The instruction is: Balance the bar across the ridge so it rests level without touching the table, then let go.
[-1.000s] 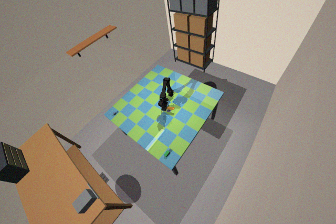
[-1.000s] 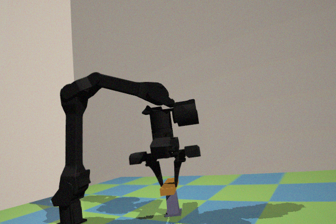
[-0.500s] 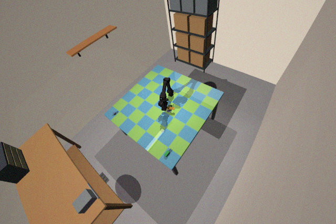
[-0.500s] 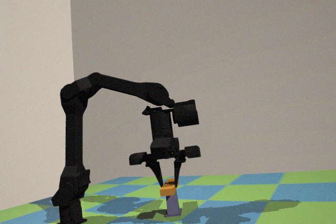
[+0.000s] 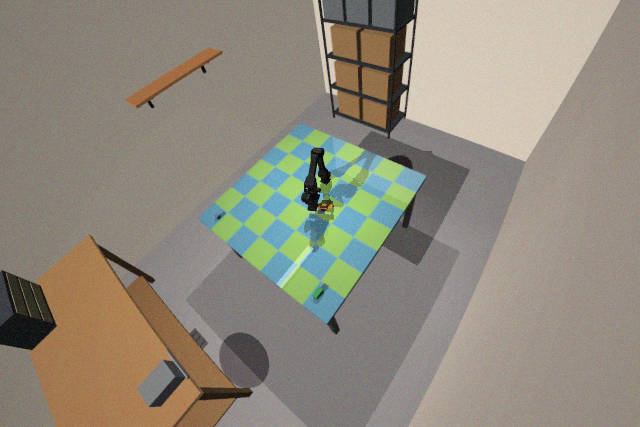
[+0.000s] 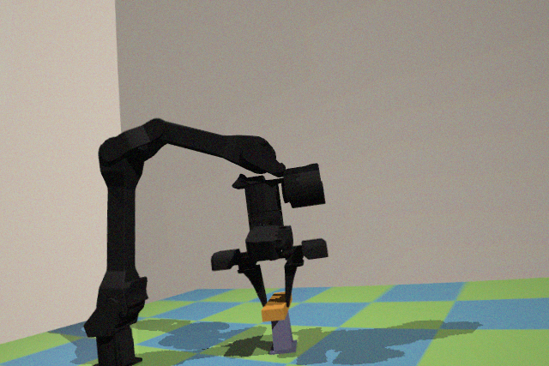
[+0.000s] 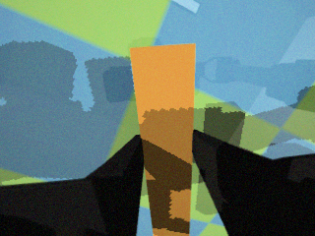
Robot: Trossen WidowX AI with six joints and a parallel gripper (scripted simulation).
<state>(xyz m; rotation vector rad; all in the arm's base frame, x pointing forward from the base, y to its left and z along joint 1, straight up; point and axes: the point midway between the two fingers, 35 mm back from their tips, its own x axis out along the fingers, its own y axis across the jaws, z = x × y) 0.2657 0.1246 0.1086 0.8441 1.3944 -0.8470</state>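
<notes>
Now: gripper tip 30 mm to the right of the orange bar and 10 mm past it. Round my gripper tip: small dark block (620 mm to the right, 470 mm ahead, 60 mm below); then small green block (470 mm ahead, 380 mm to the left, 60 mm below).
</notes>
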